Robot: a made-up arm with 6 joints. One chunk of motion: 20 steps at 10 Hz.
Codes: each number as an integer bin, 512 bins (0 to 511) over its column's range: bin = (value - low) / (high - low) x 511, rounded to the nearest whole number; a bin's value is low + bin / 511 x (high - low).
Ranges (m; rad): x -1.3..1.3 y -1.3..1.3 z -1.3..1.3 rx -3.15..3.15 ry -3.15..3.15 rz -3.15..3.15
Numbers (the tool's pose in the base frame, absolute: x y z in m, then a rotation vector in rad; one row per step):
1: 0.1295 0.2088 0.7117 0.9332 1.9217 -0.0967
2: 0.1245 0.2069 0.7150 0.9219 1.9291 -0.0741
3: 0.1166 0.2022 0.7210 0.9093 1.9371 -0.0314
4: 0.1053 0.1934 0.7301 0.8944 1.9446 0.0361
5: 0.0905 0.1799 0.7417 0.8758 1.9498 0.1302
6: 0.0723 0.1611 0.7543 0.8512 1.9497 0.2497
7: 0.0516 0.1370 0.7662 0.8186 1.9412 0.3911
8: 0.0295 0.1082 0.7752 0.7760 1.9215 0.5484
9: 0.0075 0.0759 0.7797 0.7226 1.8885 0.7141
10: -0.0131 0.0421 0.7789 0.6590 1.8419 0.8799
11: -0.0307 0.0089 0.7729 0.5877 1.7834 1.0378
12: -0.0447 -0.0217 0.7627 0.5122 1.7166 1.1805
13: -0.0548 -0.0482 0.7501 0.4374 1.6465 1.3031
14: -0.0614 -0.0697 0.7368 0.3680 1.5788 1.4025
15: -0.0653 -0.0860 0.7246 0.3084 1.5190 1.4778
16: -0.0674 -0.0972 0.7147 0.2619 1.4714 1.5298
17: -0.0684 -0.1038 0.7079 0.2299 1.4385 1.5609
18: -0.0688 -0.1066 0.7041 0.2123 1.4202 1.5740
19: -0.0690 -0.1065 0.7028 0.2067 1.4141 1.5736
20: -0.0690 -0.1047 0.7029 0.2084 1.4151 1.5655
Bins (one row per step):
1: 281 297 395 331 411 248
2: 280 296 396 330 412 249
3: 278 295 397 329 413 253
4: 276 294 399 328 413 258
5: 273 291 401 327 414 266
6: 270 287 404 325 414 276
7: 266 282 406 322 413 287
8: 261 277 408 318 411 300
9: 257 270 409 314 409 313
10: 253 264 409 309 405 327
11: 249 257 407 303 400 340
12: 247 251 405 297 395 351
13: 245 246 403 291 389 361
14: 243 242 400 285 384 369
15: 243 239 398 281 379 375
16: 242 236 396 277 375 380
17: 242 235 395 274 372 382
18: 242 235 394 273 371 383
19: 242 235 394 272 370 383
20: 242 235 394 272 370 382

